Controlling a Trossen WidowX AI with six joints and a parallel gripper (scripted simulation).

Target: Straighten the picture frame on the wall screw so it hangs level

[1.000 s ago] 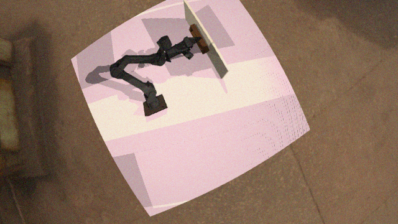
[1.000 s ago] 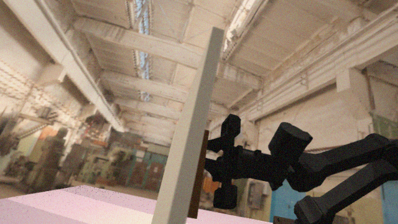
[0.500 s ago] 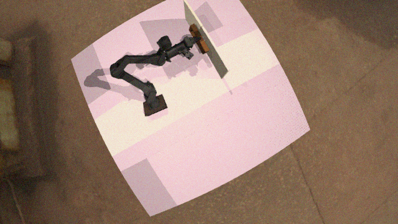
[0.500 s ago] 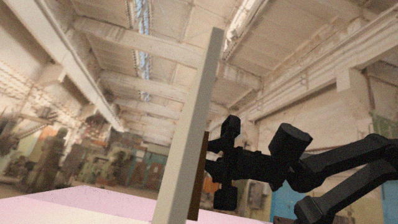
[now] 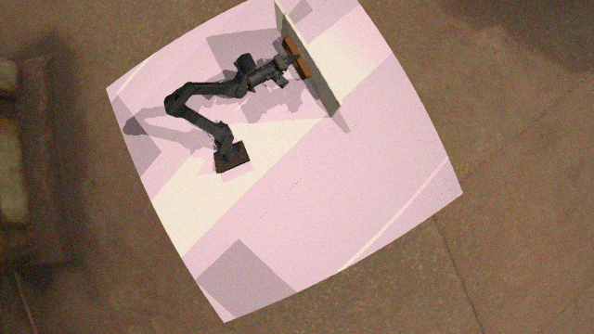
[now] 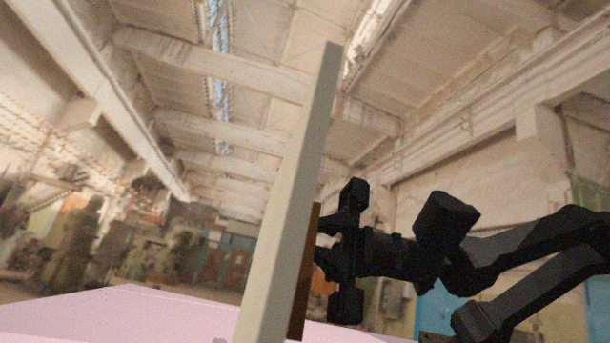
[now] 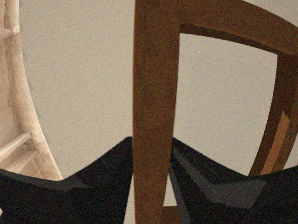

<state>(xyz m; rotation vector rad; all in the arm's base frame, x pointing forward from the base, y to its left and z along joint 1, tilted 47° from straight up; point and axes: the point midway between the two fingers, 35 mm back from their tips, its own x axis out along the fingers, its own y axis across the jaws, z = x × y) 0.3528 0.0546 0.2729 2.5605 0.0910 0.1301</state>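
The brown wooden picture frame is 1 cm to the left of my gripper tip and 5 cm below it. The rest, counted from my gripper tip: grey wall panel 2 cm ahead, 6 cm below.
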